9 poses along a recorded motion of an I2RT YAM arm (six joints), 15 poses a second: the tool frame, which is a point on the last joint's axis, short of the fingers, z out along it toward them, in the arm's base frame.
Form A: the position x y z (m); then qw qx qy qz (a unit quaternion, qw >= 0).
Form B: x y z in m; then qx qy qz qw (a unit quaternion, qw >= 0). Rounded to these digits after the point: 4 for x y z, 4 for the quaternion.
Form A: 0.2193, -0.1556, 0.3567, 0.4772, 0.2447, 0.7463, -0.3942
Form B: 0.2193, -0.1556, 0.3567, 0.2447, 0.7463, -0.3942, 0.4772
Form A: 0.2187, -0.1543, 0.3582, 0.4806, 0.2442, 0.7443, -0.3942
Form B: 0.2187, -0.1543, 0.3582, 0.2442, 0.7443, -0.3942, 0.4806
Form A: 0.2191, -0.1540, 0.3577, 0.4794, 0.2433, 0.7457, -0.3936
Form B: 0.2191, -0.1540, 0.3577, 0.2433, 0.7457, -0.3936, 0.4794
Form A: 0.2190, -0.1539, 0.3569, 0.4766, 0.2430, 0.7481, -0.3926
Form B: 0.2190, -0.1539, 0.3569, 0.2430, 0.7481, -0.3926, 0.4766
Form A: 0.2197, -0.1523, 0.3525, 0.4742, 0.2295, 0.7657, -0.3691
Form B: 0.2197, -0.1523, 0.3525, 0.2295, 0.7657, -0.3691, 0.4742
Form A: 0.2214, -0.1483, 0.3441, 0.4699, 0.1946, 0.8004, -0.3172
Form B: 0.2214, -0.1483, 0.3441, 0.1946, 0.8004, -0.3172, 0.4699
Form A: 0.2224, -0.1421, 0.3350, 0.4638, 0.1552, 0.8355, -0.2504
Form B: 0.2224, -0.1421, 0.3350, 0.1552, 0.8355, -0.2504, 0.4638
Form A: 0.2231, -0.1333, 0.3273, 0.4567, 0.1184, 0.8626, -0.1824
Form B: 0.2231, -0.1333, 0.3273, 0.1184, 0.8626, -0.1824, 0.4567
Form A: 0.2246, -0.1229, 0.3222, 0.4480, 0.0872, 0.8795, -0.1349
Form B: 0.2246, -0.1229, 0.3222, 0.0872, 0.8795, -0.1349, 0.4480
